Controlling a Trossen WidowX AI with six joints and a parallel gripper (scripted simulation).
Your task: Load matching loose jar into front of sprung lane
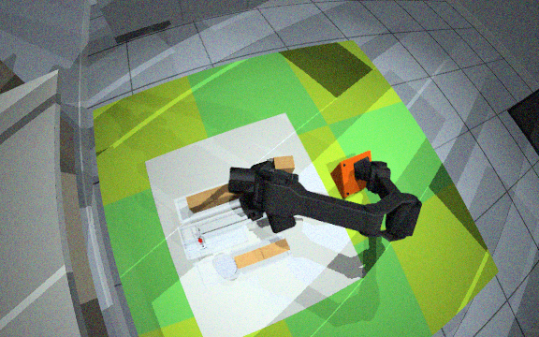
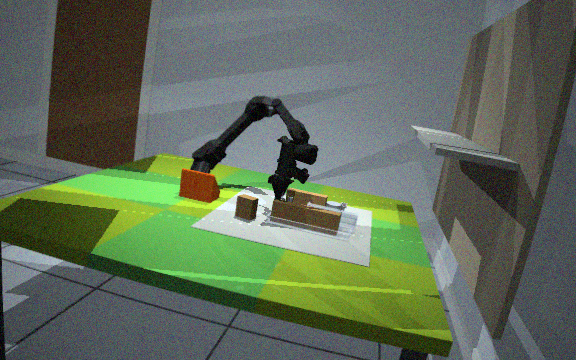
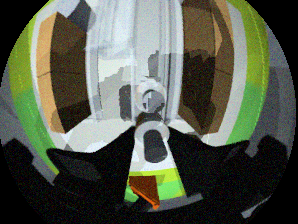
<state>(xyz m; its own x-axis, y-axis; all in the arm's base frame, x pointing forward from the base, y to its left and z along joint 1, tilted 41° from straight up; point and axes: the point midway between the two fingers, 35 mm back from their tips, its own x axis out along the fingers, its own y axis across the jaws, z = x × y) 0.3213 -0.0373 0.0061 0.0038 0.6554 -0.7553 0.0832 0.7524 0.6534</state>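
My gripper tip is now 16 cm short of the lane, 1 cm to the right of it and 4 cm above it. From my gripper tip the other things lie so: red mark: 22 cm ahead, 2 cm to the left, 2 cm above; then grey disc: 19 cm ahead, 12 cm to the left, 3 cm below.
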